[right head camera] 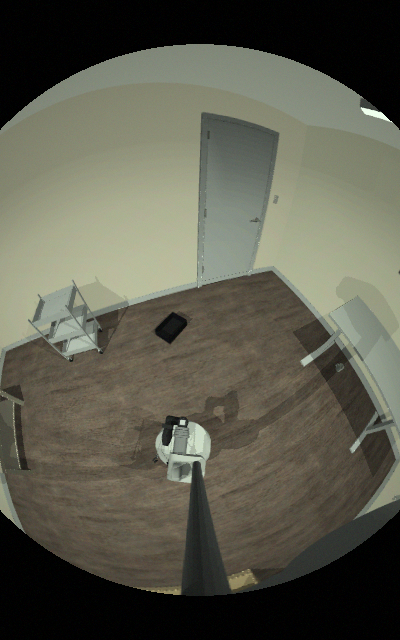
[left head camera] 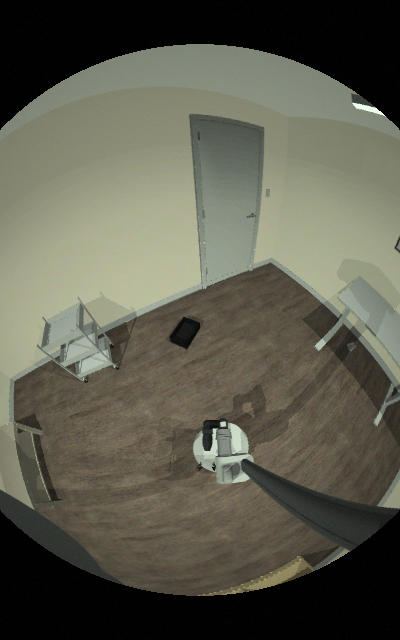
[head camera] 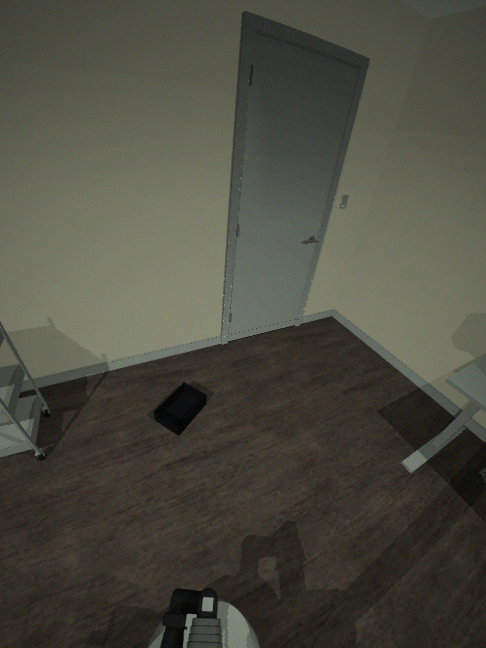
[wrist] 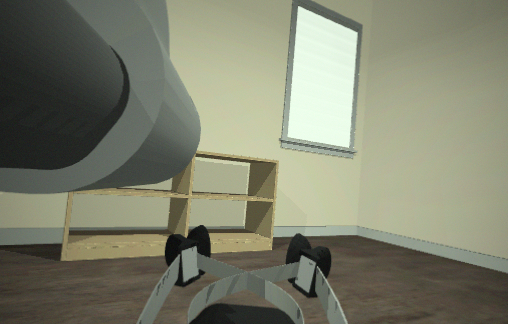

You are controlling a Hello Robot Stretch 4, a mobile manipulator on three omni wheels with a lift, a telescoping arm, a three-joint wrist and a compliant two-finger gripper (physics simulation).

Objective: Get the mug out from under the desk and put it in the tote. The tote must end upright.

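Frame: origin at the robot's base, x left, y ahead, z down, level; centimetres.
Where they show: gripper, fingertip midpoint: [right head camera: 161,464] [left head camera: 206,470] [wrist: 248,249].
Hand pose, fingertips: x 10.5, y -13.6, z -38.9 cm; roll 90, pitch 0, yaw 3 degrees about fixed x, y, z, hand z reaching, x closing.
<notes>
Things, the pixels of their centre, and the offset from my fingertips. "spot": a spot on its surface instead. Level surfaces: height alone.
- white desk, its level: dz -30.4 cm
- black tote, body centre: [head camera: 181,407] [left head camera: 184,331] [right head camera: 170,326] dx +17.6, dy +128.0, dz +36.6 cm
- white three-tier cart, surface spot: [left head camera: 81,345] spot: dx +113.6, dy +92.9, dz +1.8 cm
The mug [left head camera: 351,346] [right head camera: 340,367] is a small grey shape on the floor under the white desk [head camera: 473,381] [left head camera: 367,299] [right head camera: 356,316], near one of its legs. In the head camera view a sliver of the mug [head camera: 482,473] shows at the right edge. The black tote [head camera: 180,408] [left head camera: 185,332] [right head camera: 171,328] stands on the floor between the robot and the door and looks upright. My gripper [wrist: 248,249] is open, with its two fingertips wide apart and nothing between them. It is far from both mug and tote.
A white three-tier cart [left head camera: 81,345] [right head camera: 75,325] stands by the wall left of the tote. The door [head camera: 292,183] is behind the tote. A wooden shelf unit [wrist: 275,210] stands against a wall beside a window. A low framed piece [left head camera: 34,465] is at the far left.
</notes>
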